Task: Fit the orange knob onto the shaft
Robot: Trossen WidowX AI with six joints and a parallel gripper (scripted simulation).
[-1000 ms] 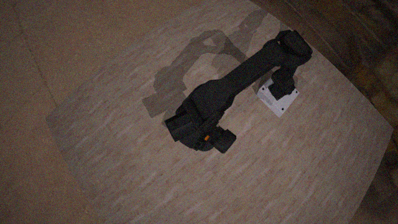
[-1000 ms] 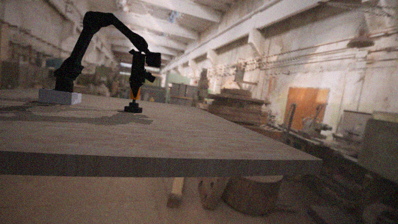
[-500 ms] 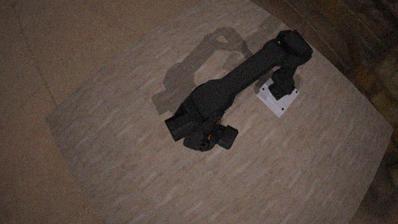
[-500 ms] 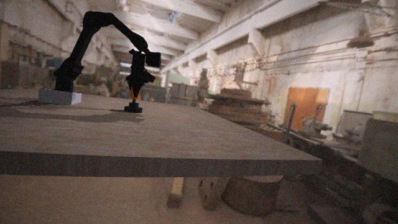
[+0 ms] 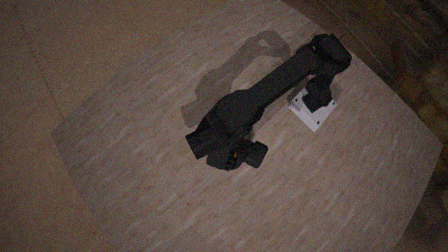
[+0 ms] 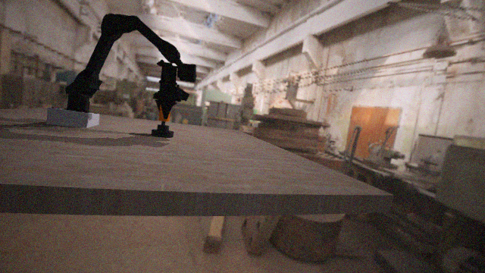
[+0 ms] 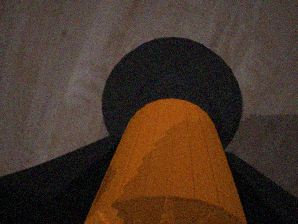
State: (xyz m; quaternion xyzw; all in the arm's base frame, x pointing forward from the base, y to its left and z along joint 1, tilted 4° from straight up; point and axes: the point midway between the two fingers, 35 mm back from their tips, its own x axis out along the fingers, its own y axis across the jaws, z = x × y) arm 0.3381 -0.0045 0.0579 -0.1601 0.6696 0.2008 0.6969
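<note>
Now: the orange knob 20 mm above my gripper tip. Also, from my gripper tip: dark pedestal 40 mm below.
</note>
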